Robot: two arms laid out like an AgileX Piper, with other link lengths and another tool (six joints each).
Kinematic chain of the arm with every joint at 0, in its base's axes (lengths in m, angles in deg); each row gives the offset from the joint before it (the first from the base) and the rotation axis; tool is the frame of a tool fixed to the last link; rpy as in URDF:
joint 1: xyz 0 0 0.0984 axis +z
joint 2: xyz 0 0 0 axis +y
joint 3: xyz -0.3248 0 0.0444 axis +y
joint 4: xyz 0.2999 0 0.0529 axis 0.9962 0 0.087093
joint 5: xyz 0 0 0 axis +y
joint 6: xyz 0.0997 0 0.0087 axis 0.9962 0 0.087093
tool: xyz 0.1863 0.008 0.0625 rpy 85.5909 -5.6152 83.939
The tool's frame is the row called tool.
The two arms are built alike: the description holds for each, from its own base.
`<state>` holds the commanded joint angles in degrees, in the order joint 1, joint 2, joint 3, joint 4, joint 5, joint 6, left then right.
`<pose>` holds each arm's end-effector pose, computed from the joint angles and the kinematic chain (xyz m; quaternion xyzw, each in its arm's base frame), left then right.
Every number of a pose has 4 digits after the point. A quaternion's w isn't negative.
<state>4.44 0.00 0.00 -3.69 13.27 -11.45 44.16 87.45 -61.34 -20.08 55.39 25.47</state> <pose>0.2675 0.0362 0.1958 0.4913 0.5658 0.4087 0.5211 0.3754 0.2456 0.0840 0.5452 0.8079 0.0634 0.2143</pose>
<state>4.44 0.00 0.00 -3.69 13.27 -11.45 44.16 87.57 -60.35 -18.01 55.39 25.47</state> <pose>0.2675 0.0362 0.1958 0.4913 0.5658 0.4087 0.5211 0.3653 0.2458 0.0733 0.5528 0.8078 0.0561 0.1967</pose>
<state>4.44 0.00 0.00 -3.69 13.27 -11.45 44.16 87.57 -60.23 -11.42 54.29 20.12</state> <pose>0.2675 0.0362 0.1958 0.4913 0.5658 0.4087 0.5211 0.3470 0.2678 0.0668 0.5397 0.8250 0.0679 0.1533</pose>
